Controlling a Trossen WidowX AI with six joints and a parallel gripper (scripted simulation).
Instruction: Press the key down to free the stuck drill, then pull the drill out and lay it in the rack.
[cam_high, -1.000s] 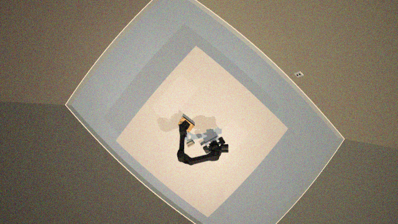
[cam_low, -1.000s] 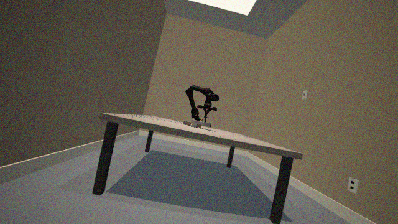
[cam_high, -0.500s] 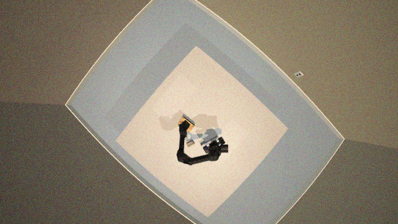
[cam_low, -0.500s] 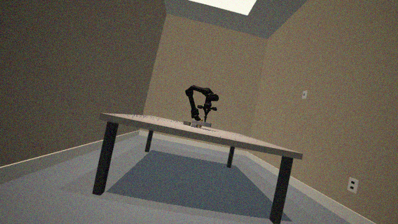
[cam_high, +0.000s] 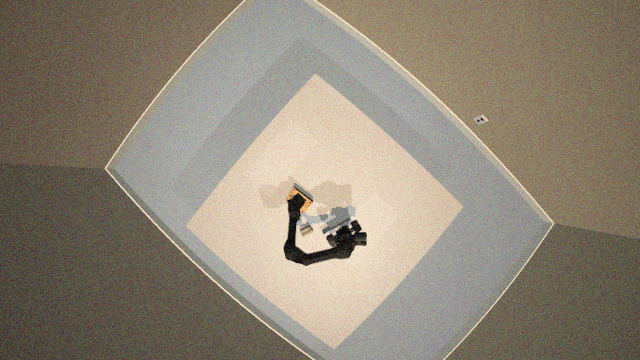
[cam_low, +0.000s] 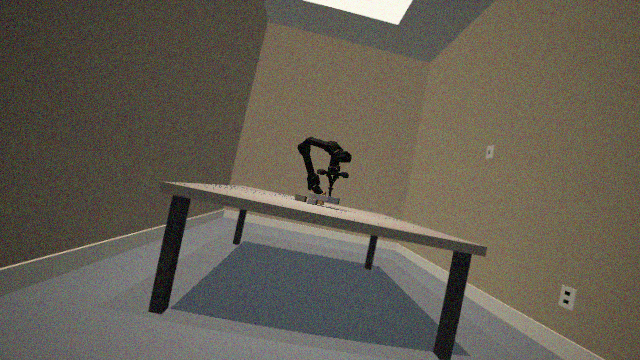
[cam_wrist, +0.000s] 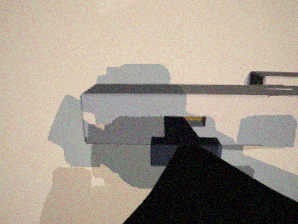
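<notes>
Now: the olive-yellow drill 20 mm behind my gripper tip, 50 mm to the right of it and 70 mm below it. The rest, counted from my gripper tip: grey rack (130 mm behind, 170 mm to the right, 100 mm below).
</notes>
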